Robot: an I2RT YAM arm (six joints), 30 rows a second.
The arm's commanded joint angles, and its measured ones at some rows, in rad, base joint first. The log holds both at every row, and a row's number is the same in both.
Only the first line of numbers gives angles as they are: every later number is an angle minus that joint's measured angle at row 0.
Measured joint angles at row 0:
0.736 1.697 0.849 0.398 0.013 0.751
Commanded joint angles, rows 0 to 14:
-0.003 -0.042 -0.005 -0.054 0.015 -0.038
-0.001 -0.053 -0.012 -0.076 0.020 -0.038
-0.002 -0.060 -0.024 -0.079 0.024 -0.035
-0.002 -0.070 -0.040 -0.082 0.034 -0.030
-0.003 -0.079 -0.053 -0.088 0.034 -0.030
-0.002 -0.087 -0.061 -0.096 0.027 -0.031
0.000 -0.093 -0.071 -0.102 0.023 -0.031
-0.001 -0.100 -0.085 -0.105 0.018 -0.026
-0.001 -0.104 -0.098 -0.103 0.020 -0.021
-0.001 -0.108 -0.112 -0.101 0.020 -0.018
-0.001 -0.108 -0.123 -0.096 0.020 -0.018
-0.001 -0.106 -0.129 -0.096 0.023 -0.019
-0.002 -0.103 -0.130 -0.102 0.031 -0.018
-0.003 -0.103 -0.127 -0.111 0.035 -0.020
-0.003 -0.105 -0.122 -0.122 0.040 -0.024
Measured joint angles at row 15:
0.000 -0.090 -0.119 -0.094 0.015 -0.016
